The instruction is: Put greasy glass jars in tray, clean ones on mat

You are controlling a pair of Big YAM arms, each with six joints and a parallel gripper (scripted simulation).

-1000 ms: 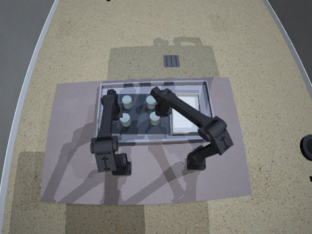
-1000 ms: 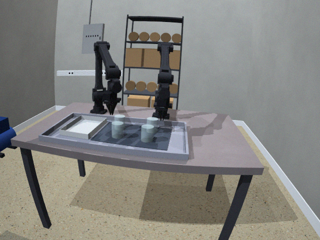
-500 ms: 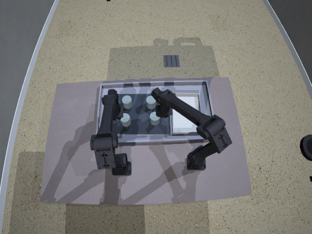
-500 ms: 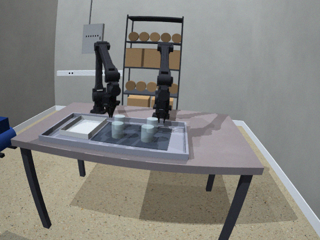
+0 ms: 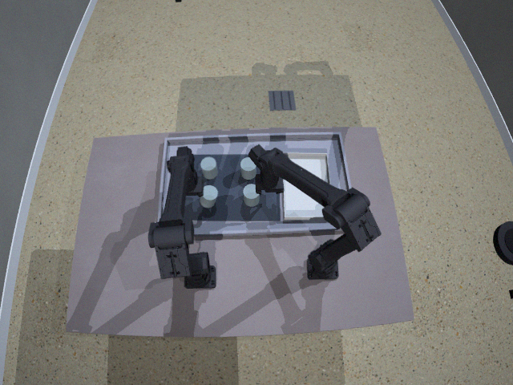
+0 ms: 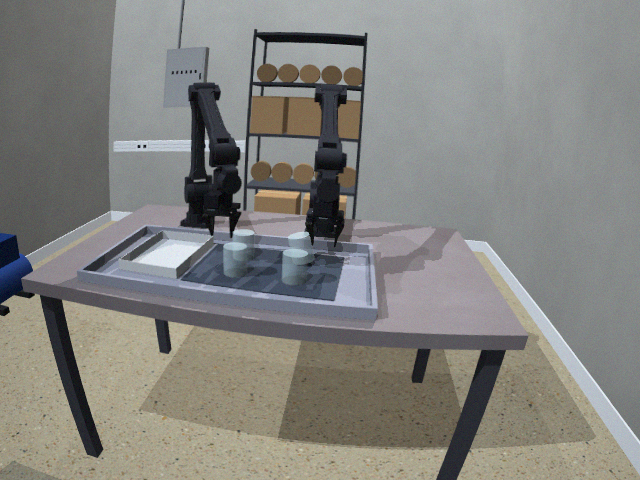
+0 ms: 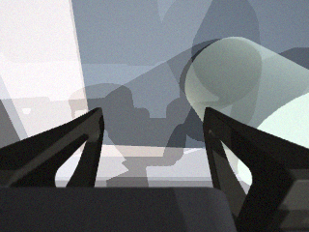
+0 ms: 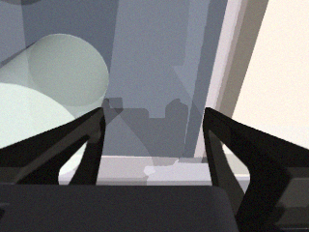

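Note:
Now: right hand 80 mm short of the grey basin, 70 mm above it and 50 mm to the right of it. Round my right hand: dark drying mat: 150 mm to the left, 70 mm below, 70 mm ahead; white tray: 170 mm to the right, 60 mm below, 50 mm ahead.

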